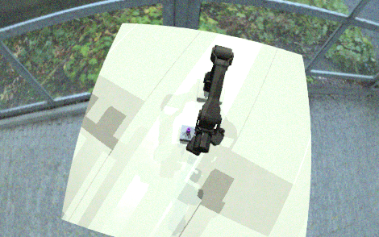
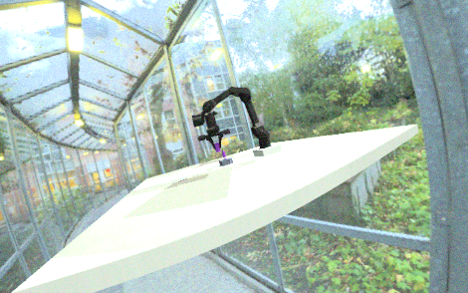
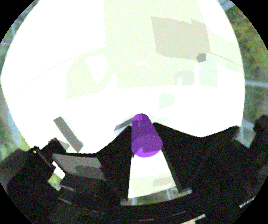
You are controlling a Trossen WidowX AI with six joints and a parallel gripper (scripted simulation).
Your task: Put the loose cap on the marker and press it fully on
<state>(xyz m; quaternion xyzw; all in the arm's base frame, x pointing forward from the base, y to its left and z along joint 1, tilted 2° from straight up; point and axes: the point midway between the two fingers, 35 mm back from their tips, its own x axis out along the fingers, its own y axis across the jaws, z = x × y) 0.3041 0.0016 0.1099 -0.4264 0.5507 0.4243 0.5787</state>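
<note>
Right now the holder block is 40 mm behind my gripper tip, 60 mm to the right of it and 90 mm below it. Also, from my gripper tip: purple cap: 10 mm above.
</note>
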